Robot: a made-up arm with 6 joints.
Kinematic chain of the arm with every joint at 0, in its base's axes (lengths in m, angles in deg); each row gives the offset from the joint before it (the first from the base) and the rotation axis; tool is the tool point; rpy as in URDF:
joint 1: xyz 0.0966 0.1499 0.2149 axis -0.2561 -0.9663 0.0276
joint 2: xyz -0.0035 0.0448 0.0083 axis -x
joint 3: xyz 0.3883 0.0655 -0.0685 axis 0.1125 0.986 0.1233
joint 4: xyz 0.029 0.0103 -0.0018 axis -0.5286 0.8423 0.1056
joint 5: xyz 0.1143 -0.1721 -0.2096 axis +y
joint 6: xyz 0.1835 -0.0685 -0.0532 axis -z
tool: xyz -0.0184 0.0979 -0.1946 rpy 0 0 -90
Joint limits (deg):
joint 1: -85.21..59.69
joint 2: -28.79..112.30
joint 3: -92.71..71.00
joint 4: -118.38..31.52
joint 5: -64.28..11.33
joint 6: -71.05..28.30
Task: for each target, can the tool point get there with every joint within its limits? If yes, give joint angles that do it. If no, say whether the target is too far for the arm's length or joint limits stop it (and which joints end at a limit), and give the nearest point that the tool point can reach.
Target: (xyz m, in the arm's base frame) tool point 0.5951 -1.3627 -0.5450
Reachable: no: too far | nearest point 0.4641 -0.4457 -0.2372 | short by 0.976 m
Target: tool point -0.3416 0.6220 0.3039
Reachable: no: joint limits stop it (at a limit: joint 1, joint 3, joint 5, joint 6) | nearest point -0.2686 0.5789 0.2184 | short by 0.120 m
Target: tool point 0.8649 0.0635 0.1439
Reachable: yes | joints 41.13 8.45 49.15 -19.90 -47.66 -42.23
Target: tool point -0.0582 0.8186 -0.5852
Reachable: no: joint limits stop it (at a limit: joint 1, joint 5, joint 6) | nearest point -0.0392 0.7685 -0.5392 | short by 0.071 m
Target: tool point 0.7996 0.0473 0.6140
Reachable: yes | joints 16.23 -4.83 -67.11 -1.26 -46.45 -33.41
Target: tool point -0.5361 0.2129 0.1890
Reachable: no: joint limits stop it (at a limit: joint 1, joint 3, joint 5, joint 6) | nearest point -0.4272 0.2260 0.1137 | short by 0.133 m
